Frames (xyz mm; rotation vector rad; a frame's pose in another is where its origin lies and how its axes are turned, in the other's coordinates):
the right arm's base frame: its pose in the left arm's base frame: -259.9 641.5 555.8 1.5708 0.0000 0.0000
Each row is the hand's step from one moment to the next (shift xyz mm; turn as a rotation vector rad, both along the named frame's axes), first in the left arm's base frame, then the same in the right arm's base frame.
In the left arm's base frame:
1: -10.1 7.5 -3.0 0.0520 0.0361 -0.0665
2: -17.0 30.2 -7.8 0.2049 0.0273 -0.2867
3: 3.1 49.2 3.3 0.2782 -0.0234 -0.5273
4: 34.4 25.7 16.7 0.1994 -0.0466 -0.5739
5: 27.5 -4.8 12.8 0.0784 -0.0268 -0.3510
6: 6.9 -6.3 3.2 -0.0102 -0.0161 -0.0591
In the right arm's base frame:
1: -10.1 -3.0 -7.5 0.0520 -0.0665 -0.0361
2: -17.0 -7.8 -30.2 0.2049 -0.2867 -0.0273
3: 3.1 3.3 -49.2 0.2782 -0.5273 0.0234
4: 34.4 16.7 -25.7 0.1994 -0.5739 0.0466
5: 27.5 12.8 4.8 0.0784 -0.3510 0.0268
6: 6.9 3.2 6.3 -0.0102 -0.0591 0.0161

